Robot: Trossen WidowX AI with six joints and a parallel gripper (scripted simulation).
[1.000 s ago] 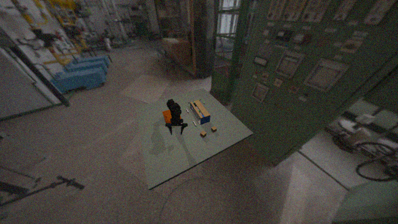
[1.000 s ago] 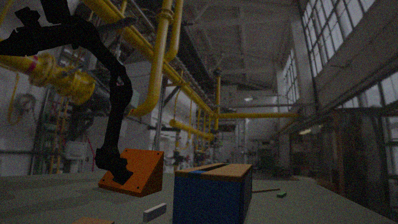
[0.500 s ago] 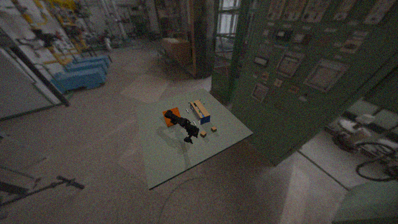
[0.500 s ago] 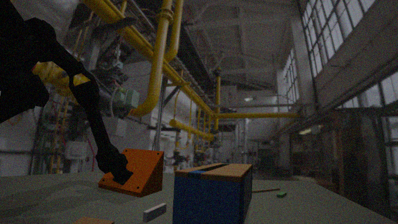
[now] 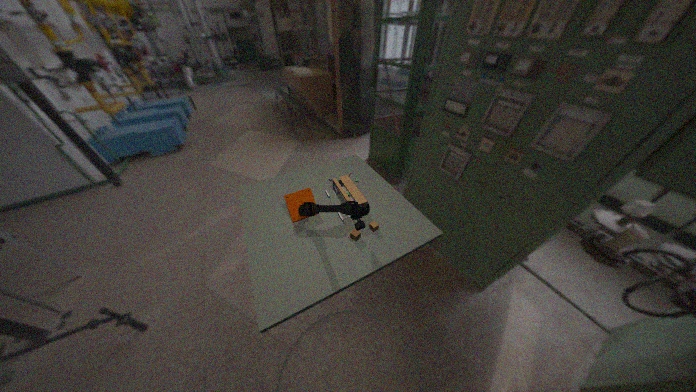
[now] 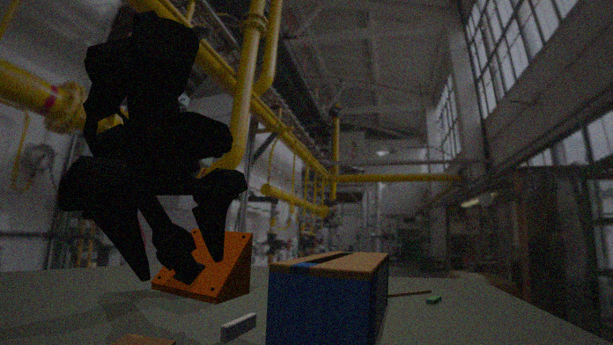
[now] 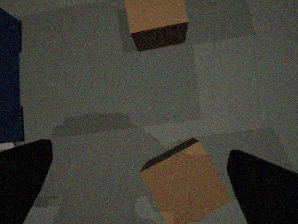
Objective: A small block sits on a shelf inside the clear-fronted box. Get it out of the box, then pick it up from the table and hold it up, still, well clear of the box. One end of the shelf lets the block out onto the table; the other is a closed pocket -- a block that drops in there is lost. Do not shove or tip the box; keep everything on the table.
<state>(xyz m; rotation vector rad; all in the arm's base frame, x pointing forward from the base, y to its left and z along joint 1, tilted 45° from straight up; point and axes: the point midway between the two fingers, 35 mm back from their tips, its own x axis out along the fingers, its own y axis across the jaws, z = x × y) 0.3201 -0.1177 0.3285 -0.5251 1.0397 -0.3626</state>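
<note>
My gripper tip is now 10 mm short of the box, 350 mm to the right of it and 70 mm above it. Also, from my gripper tip: thin brown strip: 140 mm ahead, 670 mm to the left, 130 mm below; green block: 30 mm ahead, 330 mm to the left, 50 mm below.
</note>
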